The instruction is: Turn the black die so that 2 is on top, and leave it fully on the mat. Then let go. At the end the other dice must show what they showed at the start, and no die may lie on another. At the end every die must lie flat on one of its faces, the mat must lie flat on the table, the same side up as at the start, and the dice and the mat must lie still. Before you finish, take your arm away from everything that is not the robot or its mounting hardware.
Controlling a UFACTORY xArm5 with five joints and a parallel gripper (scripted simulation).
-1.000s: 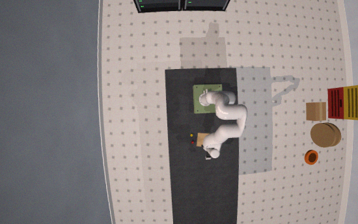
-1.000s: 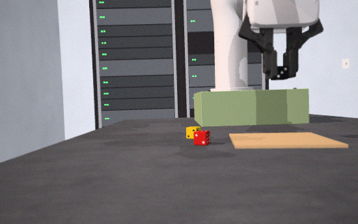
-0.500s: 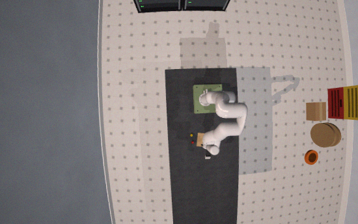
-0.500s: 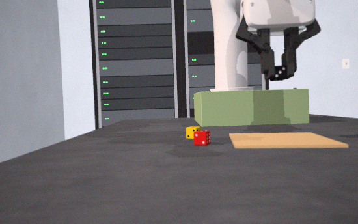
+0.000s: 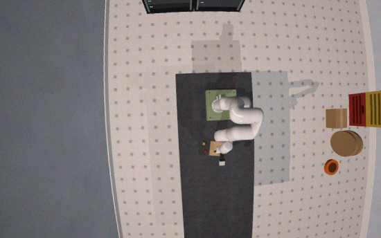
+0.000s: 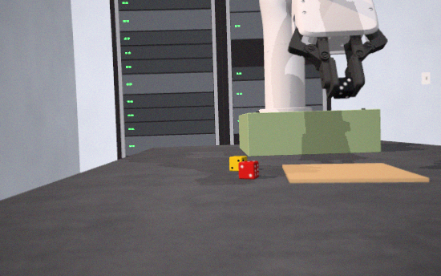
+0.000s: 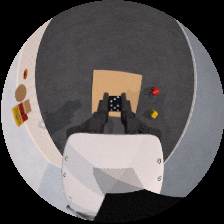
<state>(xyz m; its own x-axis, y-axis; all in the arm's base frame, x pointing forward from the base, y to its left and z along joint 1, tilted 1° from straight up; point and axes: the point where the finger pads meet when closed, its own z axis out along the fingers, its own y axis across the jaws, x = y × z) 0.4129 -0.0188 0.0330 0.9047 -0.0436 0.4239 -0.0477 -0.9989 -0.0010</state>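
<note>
Right now my hand is 120 mm above the tan mat. The rest, counted from my hand: red die 10 mm ahead, 120 mm to the right, 110 mm below; then yellow die 70 mm behind, 130 mm to the right, 110 mm below; then black die 10 mm below.
</note>
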